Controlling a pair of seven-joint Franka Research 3 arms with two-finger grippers.
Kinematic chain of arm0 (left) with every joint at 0, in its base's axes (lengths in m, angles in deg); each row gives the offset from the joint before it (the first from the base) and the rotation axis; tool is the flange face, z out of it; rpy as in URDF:
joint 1: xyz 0 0 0.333 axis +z
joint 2: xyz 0 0 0 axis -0.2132 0.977 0
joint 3: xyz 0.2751 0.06 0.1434 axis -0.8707 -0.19 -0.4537
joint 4: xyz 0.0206 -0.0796 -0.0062 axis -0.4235 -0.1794 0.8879
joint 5: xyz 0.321 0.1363 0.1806 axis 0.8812 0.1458 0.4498
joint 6: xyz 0 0 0 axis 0.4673 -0.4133 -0.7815
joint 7: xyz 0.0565 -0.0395 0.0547 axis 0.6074 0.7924 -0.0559
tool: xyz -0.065 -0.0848 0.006 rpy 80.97 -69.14 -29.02
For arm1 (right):
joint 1: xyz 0 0 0.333 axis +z
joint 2: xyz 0 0 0 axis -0.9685 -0.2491 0
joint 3: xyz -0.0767 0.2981 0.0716 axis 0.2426 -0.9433 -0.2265
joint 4: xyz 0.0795 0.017 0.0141 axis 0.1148 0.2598 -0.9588
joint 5: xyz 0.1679 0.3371 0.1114 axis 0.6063 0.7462 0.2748
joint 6: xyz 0 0 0 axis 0.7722 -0.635 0.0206
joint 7: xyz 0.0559 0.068 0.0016 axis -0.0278 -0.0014 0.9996
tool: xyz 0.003 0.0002 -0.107 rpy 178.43 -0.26 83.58
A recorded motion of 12 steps. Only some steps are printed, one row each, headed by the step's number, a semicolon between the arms.
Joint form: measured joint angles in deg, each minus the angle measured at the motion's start. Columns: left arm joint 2, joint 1, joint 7, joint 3, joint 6, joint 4, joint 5; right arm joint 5, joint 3, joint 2, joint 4, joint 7, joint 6, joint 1.
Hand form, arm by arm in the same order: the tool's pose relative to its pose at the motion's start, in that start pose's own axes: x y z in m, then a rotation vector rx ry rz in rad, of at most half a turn. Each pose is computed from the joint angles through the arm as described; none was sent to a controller.
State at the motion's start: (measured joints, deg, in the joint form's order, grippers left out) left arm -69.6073 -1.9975 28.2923 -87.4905 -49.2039 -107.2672 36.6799; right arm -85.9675 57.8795 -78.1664 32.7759 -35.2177 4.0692 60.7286
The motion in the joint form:
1: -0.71 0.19 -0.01 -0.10 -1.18 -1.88 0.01; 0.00 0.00 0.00 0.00 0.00 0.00 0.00
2: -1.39 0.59 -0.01 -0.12 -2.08 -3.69 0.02; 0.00 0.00 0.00 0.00 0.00 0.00 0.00
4: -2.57 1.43 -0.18 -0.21 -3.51 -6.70 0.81; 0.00 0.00 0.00 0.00 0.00 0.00 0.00
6: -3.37 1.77 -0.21 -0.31 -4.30 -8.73 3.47; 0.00 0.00 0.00 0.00 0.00 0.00 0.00
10: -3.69 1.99 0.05 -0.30 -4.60 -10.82 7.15; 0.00 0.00 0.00 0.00 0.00 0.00 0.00
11: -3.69 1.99 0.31 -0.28 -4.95 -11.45 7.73; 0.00 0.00 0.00 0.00 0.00 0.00 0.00
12: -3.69 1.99 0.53 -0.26 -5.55 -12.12 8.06; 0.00 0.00 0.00 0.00 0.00 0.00 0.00
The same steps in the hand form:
1: -0.0040 -0.0023 0.0077 -0.0009 0.0001 -0.0042; 0.0000 0.0000 0.0000 0.0000 0.0000 0.0000
2: -0.0085 -0.0056 0.0156 -0.0020 -0.0040 -0.0109; 0.0000 0.0000 0.0000 0.0000 0.0000 0.0000
4: -0.0170 -0.0141 0.0286 0.0088 -0.0120 -0.0196; 0.0000 0.0000 0.0000 0.0000 0.0000 0.0000
6: -0.0234 -0.0209 0.0375 0.0514 -0.0226 -0.0135; 0.0000 0.0000 0.0000 0.0000 0.0000 0.0000
10: -0.0294 -0.0269 0.0513 0.1104 -0.0519 -0.0015; 0.0000 0.0000 0.0000 0.0000 0.0000 0.0000
11: -0.0304 -0.0272 0.0559 0.1196 -0.0570 -0.0015; 0.0000 0.0000 0.0000 0.0000 0.0000 0.0000
12: -0.0310 -0.0271 0.0605 0.1247 -0.0582 -0.0015; 0.0000 0.0000 0.0000 0.0000 0.0000 0.0000

